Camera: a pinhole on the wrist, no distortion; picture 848 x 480 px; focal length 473.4 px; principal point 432.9 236.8 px. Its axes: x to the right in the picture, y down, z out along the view. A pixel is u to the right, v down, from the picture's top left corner.
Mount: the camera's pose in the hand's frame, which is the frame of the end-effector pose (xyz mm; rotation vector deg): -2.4 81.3 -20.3 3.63 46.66 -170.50
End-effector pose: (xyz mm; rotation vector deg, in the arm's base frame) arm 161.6 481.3 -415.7 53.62 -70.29 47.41
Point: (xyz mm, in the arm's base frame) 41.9 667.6 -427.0
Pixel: behind the camera
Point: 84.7 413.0 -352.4
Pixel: 203.6 111.5
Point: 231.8 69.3 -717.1
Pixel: 716.7 341.9
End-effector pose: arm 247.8 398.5 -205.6 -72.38 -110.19 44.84
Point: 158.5 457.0 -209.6
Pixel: 129.5 421.2
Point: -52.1 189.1 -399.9
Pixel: 584.6 148.2
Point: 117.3 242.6 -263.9
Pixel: 667.3 310.7
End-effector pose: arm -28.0 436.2 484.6 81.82 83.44 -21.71
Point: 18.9 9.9 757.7
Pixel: outside the picture
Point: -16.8 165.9 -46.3
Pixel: 196.4 308.1
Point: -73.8 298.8 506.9
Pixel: 730.7 435.4
